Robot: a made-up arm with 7 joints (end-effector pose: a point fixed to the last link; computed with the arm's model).
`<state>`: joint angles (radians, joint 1 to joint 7).
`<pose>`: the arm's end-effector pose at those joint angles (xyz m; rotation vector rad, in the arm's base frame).
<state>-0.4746 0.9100 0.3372 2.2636 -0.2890 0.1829 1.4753</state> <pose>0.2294 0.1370 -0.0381 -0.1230 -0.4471 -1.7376</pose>
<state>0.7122 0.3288 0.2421 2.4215 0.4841 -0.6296 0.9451</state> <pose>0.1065 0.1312 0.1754 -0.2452 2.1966 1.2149</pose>
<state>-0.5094 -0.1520 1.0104 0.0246 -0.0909 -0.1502 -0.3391</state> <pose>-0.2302 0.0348 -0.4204 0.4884 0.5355 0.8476</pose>
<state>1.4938 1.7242 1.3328 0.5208 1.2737 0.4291 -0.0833</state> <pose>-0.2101 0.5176 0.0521 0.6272 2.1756 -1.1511</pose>
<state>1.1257 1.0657 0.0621 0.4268 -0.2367 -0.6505 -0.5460</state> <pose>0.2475 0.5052 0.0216 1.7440 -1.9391 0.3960</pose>
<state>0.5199 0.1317 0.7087 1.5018 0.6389 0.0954 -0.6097</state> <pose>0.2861 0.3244 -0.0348 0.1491 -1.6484 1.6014</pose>
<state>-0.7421 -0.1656 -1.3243 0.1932 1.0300 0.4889 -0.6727</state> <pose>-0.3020 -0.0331 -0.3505 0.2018 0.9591 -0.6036</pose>
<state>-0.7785 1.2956 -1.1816 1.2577 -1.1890 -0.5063 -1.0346</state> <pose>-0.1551 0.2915 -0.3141 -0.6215 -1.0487 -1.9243</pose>
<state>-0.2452 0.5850 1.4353 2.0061 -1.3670 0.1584 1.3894</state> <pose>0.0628 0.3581 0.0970 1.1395 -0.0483 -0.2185</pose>
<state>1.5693 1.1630 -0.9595 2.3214 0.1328 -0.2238 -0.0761</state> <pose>0.1563 0.0027 0.1278 -0.5736 2.4217 1.5809</pose>
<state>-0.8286 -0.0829 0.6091 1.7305 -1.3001 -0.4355 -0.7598</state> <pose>0.0606 0.2627 -0.2796 1.4332 -1.1576 -0.8616</pose>
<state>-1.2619 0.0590 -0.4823 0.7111 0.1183 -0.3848 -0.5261</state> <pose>-0.3416 0.0338 -0.2941 0.1546 0.1518 -0.1789</pose>
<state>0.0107 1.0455 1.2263 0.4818 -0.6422 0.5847 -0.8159</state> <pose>0.0489 0.5572 -0.1097 1.9735 0.2246 0.8326</pose>
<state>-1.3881 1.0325 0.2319 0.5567 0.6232 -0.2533 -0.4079</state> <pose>-0.1610 0.4968 -0.1892 1.2731 0.0659 -0.3131</pose>
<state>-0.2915 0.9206 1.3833 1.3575 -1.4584 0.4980 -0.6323</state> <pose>0.0778 0.4730 0.0661 2.8976 0.2917 -0.0169</pose>
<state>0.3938 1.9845 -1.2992 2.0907 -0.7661 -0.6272 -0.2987</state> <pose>0.1509 0.2295 -0.1782 0.0479 -1.0451 -2.4368</pose>
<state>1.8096 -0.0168 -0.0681 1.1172 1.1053 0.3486 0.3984</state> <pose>0.2387 0.0779 0.3396 -1.5978 -2.2643 -0.6447</pose>
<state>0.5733 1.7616 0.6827 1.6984 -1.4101 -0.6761 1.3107</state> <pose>0.0811 0.2032 0.3071 1.8972 0.7686 -0.9334</pose>
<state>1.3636 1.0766 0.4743 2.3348 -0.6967 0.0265 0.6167</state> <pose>-0.0612 0.1213 0.2131 -2.4716 1.6156 0.2740</pose>
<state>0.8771 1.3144 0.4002 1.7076 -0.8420 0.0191 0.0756</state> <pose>0.1172 0.2646 0.2645 2.6083 -1.3598 -0.4097</pose>
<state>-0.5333 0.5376 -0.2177 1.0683 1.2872 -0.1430 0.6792</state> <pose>0.0674 0.2191 -0.3992 -0.6721 -0.8693 0.4861</pose>
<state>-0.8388 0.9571 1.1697 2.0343 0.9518 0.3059 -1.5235</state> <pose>0.2057 0.2813 0.0416 1.5786 -1.3888 1.1980</pose>
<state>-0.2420 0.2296 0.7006 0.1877 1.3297 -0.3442 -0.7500</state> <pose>-0.0675 0.2465 -0.4548 1.1226 0.2310 2.0646</pose>
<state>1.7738 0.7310 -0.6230 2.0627 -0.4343 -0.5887 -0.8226</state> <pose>0.0840 0.0083 0.2402 -0.3481 1.8228 0.2386</pose>
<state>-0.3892 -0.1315 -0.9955 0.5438 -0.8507 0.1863 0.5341</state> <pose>-0.0795 -0.0872 -0.4201 -0.6960 0.1389 -1.7482</pose>
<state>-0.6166 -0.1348 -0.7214 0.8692 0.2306 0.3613 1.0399</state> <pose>-0.0607 -0.1012 -0.3881 -1.5870 0.3028 -0.2425</pose>
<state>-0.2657 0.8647 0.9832 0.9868 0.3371 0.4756 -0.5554</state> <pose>0.1193 0.5034 -0.0989 1.3487 -0.6331 1.0054</pose>
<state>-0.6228 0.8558 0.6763 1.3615 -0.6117 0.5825 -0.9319</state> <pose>0.1786 0.4072 -0.1503 2.3750 -0.4048 -0.3762</pose>
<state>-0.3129 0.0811 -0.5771 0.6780 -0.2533 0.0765 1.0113</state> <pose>0.0221 0.0315 -0.4524 -1.0802 0.1440 -0.8857</pose>
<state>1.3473 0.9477 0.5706 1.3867 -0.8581 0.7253 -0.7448</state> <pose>0.0613 0.3870 0.2448 2.1498 -0.9177 1.8184</pose>
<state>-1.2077 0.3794 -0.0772 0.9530 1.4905 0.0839 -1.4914</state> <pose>-0.2274 0.2157 -0.3516 1.5366 1.0181 0.7713</pose>
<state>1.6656 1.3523 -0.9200 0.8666 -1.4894 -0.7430 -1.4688</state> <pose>0.2476 0.4292 0.1650 -1.8392 1.4330 1.2208</pose>
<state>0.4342 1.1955 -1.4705 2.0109 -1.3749 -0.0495 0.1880</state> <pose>0.1401 0.0468 -0.2364 0.5801 -1.0093 -2.9020</pose>
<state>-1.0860 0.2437 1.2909 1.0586 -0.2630 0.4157 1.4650</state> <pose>-0.1933 0.4290 -0.1848 -0.2584 -0.0135 0.5641</pose>
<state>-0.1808 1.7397 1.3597 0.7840 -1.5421 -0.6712 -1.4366</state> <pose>0.0937 0.4557 0.2614 -2.1641 0.8990 0.8688</pose>
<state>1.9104 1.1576 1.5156 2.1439 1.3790 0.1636 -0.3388</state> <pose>-0.2205 0.2170 -0.0629 0.0344 1.3858 -0.3018</pose>
